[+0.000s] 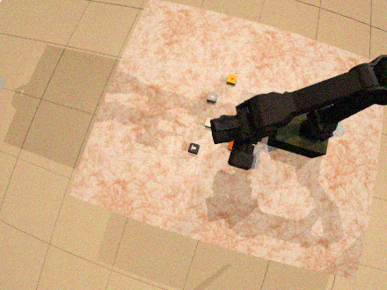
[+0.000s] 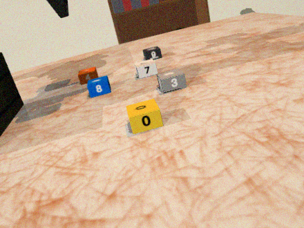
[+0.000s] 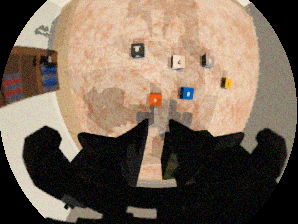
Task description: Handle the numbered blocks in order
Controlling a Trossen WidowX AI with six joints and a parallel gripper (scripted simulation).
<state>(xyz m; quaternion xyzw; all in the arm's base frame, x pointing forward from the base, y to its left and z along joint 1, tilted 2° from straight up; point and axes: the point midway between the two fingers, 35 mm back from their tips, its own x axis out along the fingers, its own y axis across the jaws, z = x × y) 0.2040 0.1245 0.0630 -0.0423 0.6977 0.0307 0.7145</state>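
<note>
Now: gripper tip 120 mm short of the white block, 50 mm to the left of it and 110 mm above it. Also, from my gripper tip: blue block (40 mm ahead, 90 mm to the right, 110 mm below); orange block (10 mm ahead, 110 mm below); black block (140 mm ahead, 60 mm to the left, 110 mm below).
</note>
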